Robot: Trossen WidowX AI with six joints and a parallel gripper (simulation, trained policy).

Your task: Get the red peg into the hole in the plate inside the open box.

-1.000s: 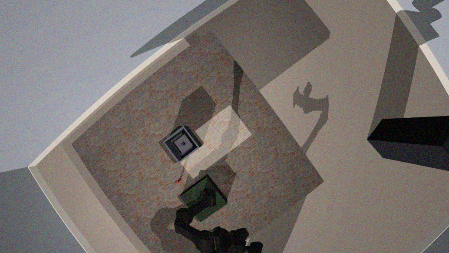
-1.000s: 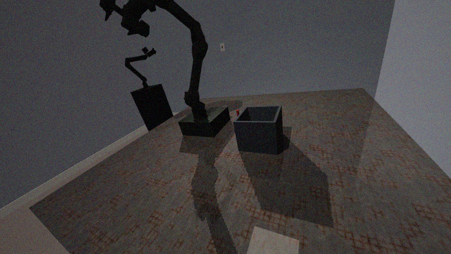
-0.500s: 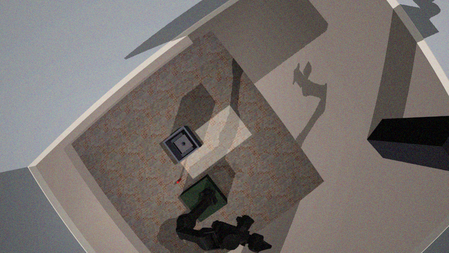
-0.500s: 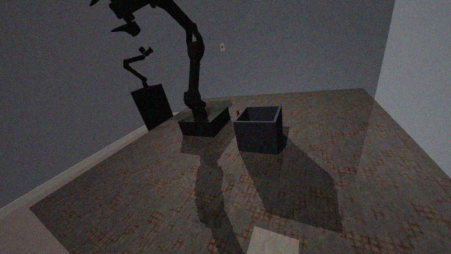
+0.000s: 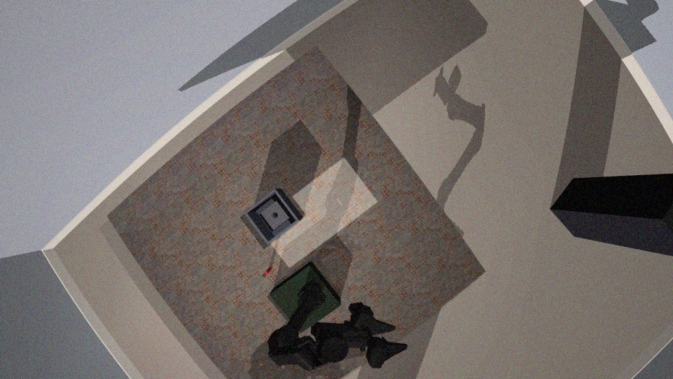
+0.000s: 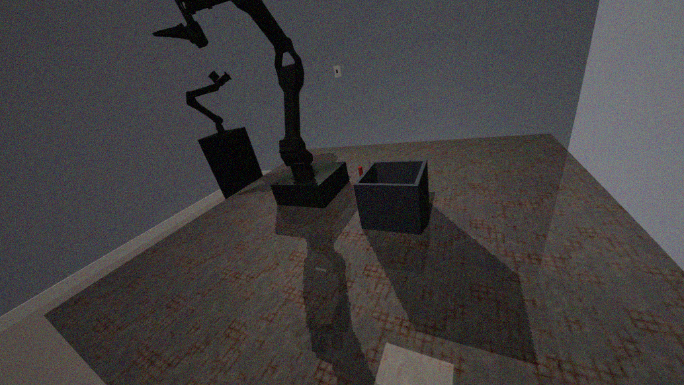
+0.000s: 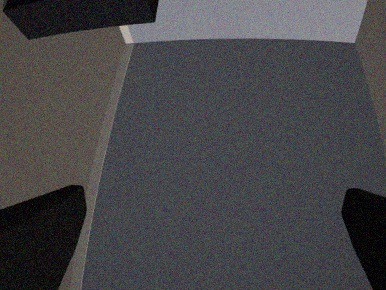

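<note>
My gripper tip is 57 cm above the red peg, 35 cm short of it and 30 cm to the right of it. Round my gripper tip: grey plate (56 cm below, 49 cm ahead, 9 cm to the left).
</note>
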